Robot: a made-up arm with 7 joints. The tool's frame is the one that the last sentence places.
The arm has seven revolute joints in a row. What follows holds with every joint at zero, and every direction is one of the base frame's. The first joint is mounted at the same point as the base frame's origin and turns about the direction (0.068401, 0.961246, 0.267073), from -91.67 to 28.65 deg. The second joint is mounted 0.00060 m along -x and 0.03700 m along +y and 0.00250 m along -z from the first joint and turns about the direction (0.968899, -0.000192, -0.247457), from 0.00 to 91.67 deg. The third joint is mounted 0.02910 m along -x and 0.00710 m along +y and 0.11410 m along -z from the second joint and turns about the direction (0.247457, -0.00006, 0.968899), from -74.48 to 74.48 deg. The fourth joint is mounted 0.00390 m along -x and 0.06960 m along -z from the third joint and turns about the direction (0.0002, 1, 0.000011), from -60.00 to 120.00 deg. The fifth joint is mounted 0.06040 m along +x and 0.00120 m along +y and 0.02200 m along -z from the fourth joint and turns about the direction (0.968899, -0.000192, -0.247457), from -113.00 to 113.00 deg. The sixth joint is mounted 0.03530 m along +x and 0.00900 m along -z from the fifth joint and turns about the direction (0.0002, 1, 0.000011), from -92.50 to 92.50 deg. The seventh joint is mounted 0.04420 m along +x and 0.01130 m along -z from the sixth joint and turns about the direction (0.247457, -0.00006, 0.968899), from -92.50 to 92.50 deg. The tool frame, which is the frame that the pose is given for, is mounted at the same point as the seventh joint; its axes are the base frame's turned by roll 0.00, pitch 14.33 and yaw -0.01 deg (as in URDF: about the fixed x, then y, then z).
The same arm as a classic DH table. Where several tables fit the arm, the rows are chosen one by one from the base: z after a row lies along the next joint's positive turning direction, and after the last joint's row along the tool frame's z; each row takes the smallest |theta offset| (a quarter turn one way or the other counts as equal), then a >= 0, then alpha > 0; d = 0 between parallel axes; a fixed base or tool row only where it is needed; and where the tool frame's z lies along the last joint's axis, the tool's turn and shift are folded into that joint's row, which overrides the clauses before.
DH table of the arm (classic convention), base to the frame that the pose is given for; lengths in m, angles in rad. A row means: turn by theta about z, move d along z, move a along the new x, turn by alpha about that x. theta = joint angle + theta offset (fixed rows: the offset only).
base (fixed): theta offset -0.071, d 0, a 0, alpha -1.3004
joint 1: theta offset -1.3111, d 0.0349, a -0.0127, alpha -1.5708
joint 2: theta offset 1.2915, d 0.0001, a -0.0071, alpha 1.5708
joint 3: theta offset 1.5708, d -0.1862, a 0.0134, alpha -1.5708
joint 4: theta offset 1.5708, d 0.0012, a 0.0064, alpha 1.5708
joint 5: theta offset 0, d 0.1004, a 0, alpha -1.5708
joint 6: theta offset -1.5708, d 0, a 0.0456, alpha 1.5708
joint 7: theta offset 0, d 0, a 0, alpha 0
Joint limits (rad, base to tool): -1.5999..0.5 0..1.5999 -1.2999..1.2999 -1.0472..2.0944 -1.9722..1.9722 -1.6144..1.6144 -1.6144..1.6144

